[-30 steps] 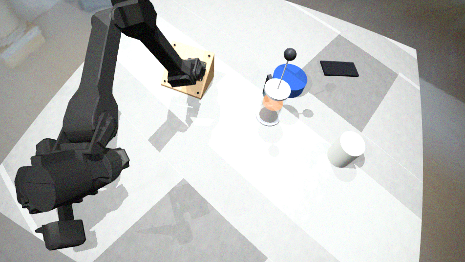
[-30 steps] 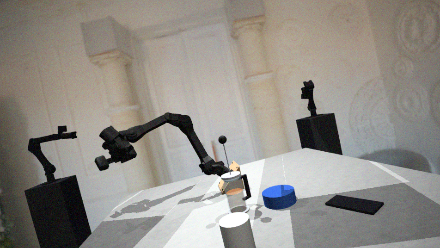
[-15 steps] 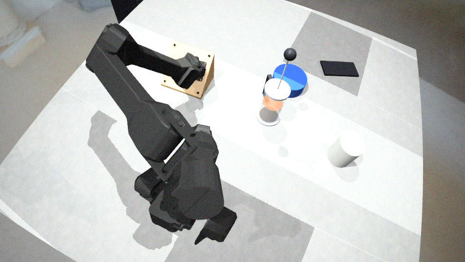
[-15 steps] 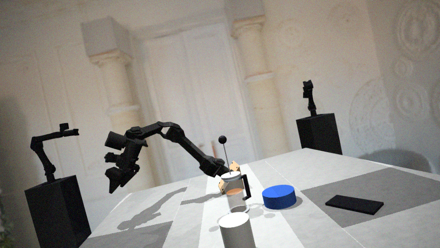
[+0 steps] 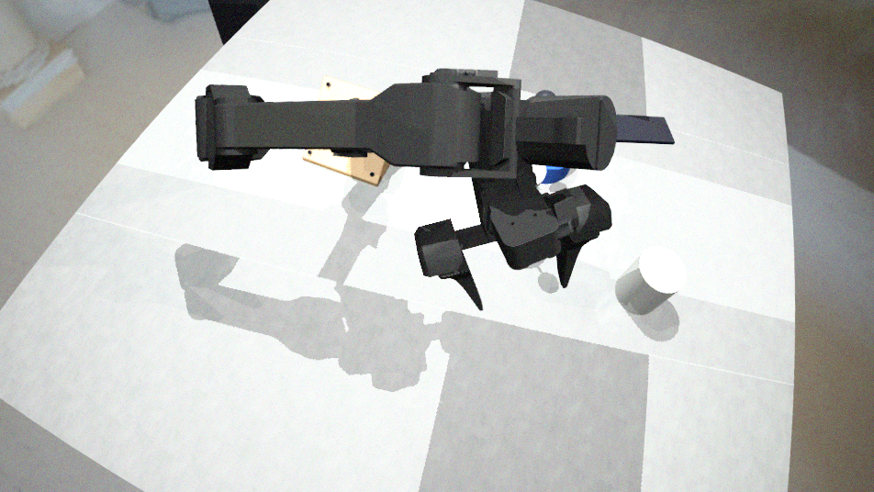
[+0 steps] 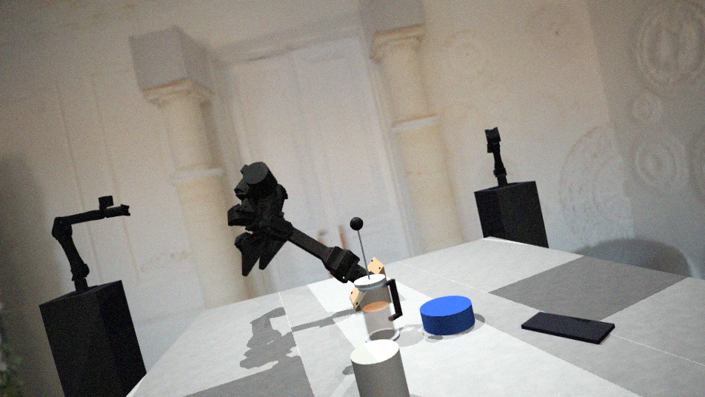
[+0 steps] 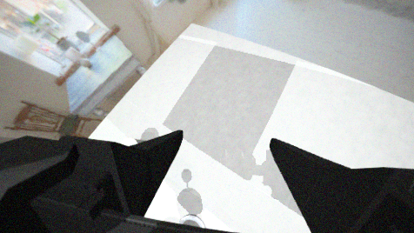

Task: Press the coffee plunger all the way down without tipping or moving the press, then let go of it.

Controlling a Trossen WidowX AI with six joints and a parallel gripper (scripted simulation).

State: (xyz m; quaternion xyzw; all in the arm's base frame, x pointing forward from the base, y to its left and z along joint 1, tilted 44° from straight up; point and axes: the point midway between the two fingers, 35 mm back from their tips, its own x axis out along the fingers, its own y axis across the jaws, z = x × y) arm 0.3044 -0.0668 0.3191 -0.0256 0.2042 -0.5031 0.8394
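My gripper tip is now 5 cm past the glass coffee press, 26 cm to the right of it and 10 cm above it. Also, from my gripper tip: low blue cylinder (1 cm behind, 40 cm to the left, 21 cm below).
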